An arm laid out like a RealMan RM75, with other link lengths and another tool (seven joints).
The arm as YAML. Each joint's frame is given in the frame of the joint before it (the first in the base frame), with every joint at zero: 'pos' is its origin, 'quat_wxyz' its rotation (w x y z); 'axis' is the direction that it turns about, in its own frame. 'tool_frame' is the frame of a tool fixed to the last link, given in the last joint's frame.
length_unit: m
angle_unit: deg
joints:
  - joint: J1
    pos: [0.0, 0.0, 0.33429]
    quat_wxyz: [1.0, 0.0, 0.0, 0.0]
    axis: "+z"
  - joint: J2
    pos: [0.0, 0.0, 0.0]
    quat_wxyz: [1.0, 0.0, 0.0, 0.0]
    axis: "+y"
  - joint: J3
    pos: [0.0, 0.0, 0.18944]
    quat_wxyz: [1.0, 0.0, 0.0, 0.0]
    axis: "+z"
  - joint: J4
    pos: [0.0, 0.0, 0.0]
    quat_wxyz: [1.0, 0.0, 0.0, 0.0]
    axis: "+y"
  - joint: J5
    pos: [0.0, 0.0, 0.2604]
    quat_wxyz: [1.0, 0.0, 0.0, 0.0]
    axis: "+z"
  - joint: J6
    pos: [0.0, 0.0, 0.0]
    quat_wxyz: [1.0, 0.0, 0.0, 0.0]
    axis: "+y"
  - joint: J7
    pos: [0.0, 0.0, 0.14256]
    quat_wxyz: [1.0, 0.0, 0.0, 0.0]
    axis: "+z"
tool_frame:
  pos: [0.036, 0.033, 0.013]
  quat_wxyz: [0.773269, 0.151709, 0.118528, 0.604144]
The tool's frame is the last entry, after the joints.
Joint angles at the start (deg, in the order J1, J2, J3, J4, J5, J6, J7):
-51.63 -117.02 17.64 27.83 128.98 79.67 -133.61
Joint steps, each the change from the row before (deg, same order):
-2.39 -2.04 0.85 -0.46 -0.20 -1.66 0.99
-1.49 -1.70 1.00 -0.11 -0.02 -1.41 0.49
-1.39 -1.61 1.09 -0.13 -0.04 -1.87 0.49
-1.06 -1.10 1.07 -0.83 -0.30 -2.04 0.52
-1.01 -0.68 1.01 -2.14 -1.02 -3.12 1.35
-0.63 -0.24 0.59 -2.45 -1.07 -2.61 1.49
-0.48 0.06 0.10 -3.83 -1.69 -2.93 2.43
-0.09 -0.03 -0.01 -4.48 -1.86 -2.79 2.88
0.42 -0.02 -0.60 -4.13 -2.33 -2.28 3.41
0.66 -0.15 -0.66 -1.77 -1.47 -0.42 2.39
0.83 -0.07 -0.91 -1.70 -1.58 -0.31 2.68
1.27 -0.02 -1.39 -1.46 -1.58 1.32 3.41
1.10 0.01 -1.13 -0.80 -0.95 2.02 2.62
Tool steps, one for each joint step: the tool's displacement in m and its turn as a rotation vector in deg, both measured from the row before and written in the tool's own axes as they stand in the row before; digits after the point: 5 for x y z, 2 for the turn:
0.01183 0.01792 0.01938 -1.75 1.49 1.25
0.00690 0.01436 0.01402 -1.37 0.61 0.95
0.00599 0.01307 0.01365 -0.96 0.29 1.13
0.00295 0.01146 0.01144 -0.64 -0.04 0.71
-0.00019 0.01145 0.01167 0.12 -0.22 0.57
-0.00277 0.00966 0.00778 0.25 -0.33 0.13
-0.00626 0.01213 0.00657 0.49 -0.35 -0.52
-0.00974 0.01688 0.00456 0.14 -0.64 -1.07
-0.01040 0.01415 0.00099 0.83 -0.37 -1.48
-0.00520 0.00664 -0.00204 0.64 0.42 -0.92
-0.00539 0.00488 -0.00315 1.04 0.52 -0.92
-0.00331 0.00415 -0.00669 0.90 1.80 -1.06
-0.00031 0.00245 -0.00676 0.45 2.10 -0.75

